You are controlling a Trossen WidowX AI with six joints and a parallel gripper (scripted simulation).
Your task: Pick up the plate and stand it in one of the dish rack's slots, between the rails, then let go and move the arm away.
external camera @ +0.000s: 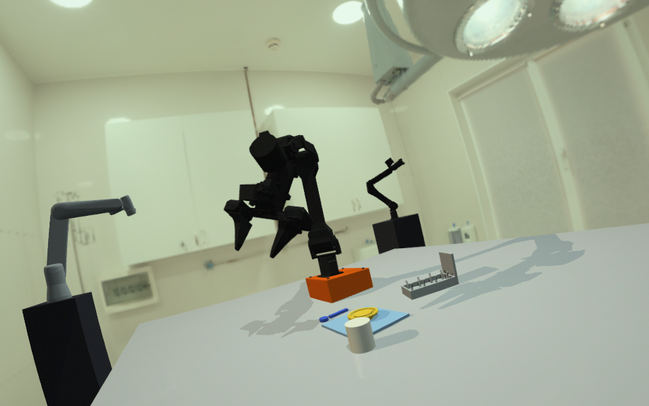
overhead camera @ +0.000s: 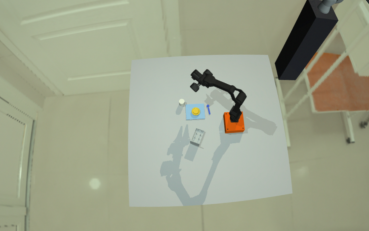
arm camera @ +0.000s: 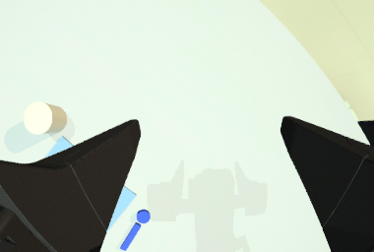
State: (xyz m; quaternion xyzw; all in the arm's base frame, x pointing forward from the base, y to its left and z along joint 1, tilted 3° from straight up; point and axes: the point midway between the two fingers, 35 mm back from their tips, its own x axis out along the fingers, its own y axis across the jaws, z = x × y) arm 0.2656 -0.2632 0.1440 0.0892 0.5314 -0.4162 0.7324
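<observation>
My gripper tip is now 30 mm short of the yellow plate, 190 mm to the right of it and 180 mm above it. Round my gripper tip: white cup 140 mm ahead, 110 mm to the left, 180 mm below; then dish rack 30 mm ahead, 400 mm to the left, 180 mm below.
</observation>
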